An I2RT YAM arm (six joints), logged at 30 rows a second.
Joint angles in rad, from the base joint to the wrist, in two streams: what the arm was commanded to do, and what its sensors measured. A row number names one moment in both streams.
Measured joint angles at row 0: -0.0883, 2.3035, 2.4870, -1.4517, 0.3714, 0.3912
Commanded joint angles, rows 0 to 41: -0.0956, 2.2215, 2.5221, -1.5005, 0.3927, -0.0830; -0.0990, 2.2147, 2.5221, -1.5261, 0.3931, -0.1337; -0.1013, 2.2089, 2.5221, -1.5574, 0.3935, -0.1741; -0.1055, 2.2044, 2.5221, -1.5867, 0.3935, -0.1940; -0.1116, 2.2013, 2.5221, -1.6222, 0.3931, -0.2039; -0.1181, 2.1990, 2.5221, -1.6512, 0.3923, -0.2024; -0.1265, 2.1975, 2.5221, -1.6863, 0.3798, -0.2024; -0.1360, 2.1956, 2.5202, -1.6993, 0.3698, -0.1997; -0.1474, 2.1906, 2.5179, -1.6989, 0.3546, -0.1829; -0.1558, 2.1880, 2.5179, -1.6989, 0.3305, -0.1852; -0.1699, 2.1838, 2.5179, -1.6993, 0.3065, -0.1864; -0.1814, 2.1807, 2.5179, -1.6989, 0.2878, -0.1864; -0.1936, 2.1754, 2.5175, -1.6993, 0.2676, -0.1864; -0.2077, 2.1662, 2.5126, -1.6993, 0.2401, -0.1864; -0.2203, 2.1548, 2.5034, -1.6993, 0.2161, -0.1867; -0.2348, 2.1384, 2.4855, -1.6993, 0.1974, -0.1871; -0.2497, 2.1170, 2.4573, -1.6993, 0.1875, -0.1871; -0.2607, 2.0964, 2.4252, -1.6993, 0.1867, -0.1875; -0.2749, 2.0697, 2.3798, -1.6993, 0.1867, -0.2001; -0.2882, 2.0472, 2.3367, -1.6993, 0.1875, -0.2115; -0.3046, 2.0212, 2.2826, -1.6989, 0.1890, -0.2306; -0.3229, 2.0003, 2.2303, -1.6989, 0.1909, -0.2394; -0.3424, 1.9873, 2.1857, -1.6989, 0.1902, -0.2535; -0.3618, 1.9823, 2.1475, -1.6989, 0.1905, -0.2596; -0.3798, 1.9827, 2.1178, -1.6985, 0.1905, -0.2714; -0.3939, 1.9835, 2.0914, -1.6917, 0.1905, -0.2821; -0.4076, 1.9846, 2.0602, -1.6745, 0.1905, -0.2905; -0.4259, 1.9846, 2.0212, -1.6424, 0.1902, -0.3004; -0.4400, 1.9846, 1.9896, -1.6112, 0.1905, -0.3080; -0.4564, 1.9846, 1.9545, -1.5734, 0.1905, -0.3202; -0.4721, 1.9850, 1.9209, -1.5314, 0.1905, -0.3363; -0.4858, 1.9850, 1.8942, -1.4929, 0.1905, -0.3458; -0.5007, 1.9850, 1.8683, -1.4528, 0.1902, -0.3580; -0.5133, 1.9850, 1.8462, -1.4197, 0.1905, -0.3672; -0.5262, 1.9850, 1.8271, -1.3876, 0.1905, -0.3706; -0.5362, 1.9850, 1.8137, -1.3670, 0.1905, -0.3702; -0.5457, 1.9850, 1.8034, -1.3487, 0.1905, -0.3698; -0.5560, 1.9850, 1.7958, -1.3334, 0.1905, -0.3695; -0.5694, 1.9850, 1.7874, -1.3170, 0.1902, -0.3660; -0.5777, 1.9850, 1.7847, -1.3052, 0.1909, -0.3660; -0.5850, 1.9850, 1.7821, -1.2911, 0.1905, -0.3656; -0.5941, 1.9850, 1.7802, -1.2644, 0.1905, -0.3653
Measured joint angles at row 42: -0.5690, 1.9869, 1.7939, -1.3060, 0.1989, -0.3534
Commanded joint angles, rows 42 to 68: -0.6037, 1.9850, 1.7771, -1.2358, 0.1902, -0.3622; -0.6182, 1.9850, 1.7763, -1.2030, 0.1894, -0.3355; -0.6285, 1.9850, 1.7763, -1.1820, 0.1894, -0.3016; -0.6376, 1.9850, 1.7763, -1.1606, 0.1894, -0.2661; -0.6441, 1.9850, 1.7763, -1.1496, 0.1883, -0.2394; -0.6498, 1.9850, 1.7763, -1.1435, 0.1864, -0.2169; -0.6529, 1.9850, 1.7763, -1.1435, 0.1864, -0.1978; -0.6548, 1.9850, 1.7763, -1.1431, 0.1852, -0.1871; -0.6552, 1.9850, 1.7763, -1.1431, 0.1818, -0.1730; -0.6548, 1.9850, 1.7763, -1.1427, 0.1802, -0.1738; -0.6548, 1.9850, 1.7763, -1.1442, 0.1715, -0.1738; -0.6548, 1.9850, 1.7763, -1.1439, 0.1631, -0.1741; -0.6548, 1.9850, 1.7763, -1.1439, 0.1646, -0.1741; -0.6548, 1.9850, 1.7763, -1.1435, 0.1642, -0.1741; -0.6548, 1.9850, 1.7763, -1.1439, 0.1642, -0.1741; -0.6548, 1.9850, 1.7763, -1.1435, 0.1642, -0.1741; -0.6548, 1.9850, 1.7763, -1.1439, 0.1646, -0.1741; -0.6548, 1.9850, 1.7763, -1.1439, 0.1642, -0.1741; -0.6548, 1.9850, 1.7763, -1.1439, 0.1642, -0.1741; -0.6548, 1.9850, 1.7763, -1.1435, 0.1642, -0.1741; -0.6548, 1.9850, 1.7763, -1.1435, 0.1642, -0.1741; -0.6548, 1.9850, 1.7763, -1.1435, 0.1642, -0.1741; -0.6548, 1.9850, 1.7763, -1.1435, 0.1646, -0.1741; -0.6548, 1.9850, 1.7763, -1.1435, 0.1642, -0.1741; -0.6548, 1.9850, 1.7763, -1.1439, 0.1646, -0.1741; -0.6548, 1.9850, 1.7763, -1.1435, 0.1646, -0.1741; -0.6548, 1.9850, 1.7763, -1.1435, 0.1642, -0.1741
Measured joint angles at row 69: -0.6567, 1.9869, 1.7817, -1.1461, 0.1734, -0.1860
